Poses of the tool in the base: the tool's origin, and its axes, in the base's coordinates. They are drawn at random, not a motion.
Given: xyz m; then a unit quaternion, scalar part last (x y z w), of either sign.
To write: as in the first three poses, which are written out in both.
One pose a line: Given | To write
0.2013, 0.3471, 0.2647, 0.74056, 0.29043, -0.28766, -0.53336 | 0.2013, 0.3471, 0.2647, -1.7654, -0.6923, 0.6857
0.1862, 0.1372, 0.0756, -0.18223, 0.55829, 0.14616, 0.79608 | 0.1862, 0.1372, 0.0756, -0.3914, 1.1993, 0.3140
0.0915, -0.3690, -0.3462, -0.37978, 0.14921, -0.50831, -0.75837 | 0.0915, -0.3690, -0.3462, 0.8273, -0.3250, 1.1073
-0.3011, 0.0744, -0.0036, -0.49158, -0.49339, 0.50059, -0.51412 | -0.3011, 0.0744, -0.0036, 1.1816, 1.1859, -1.2032
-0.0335, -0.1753, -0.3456, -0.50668, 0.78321, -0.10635, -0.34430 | -0.0335, -0.1753, -0.3456, 1.3161, -2.0343, 0.2762
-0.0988, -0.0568, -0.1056, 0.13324, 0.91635, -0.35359, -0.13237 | -0.0988, -0.0568, -0.1056, -0.3866, -2.6589, 1.0260
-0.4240, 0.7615, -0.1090, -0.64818, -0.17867, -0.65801, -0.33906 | -0.4240, 0.7615, -0.1090, 1.6879, 0.4653, 1.7135
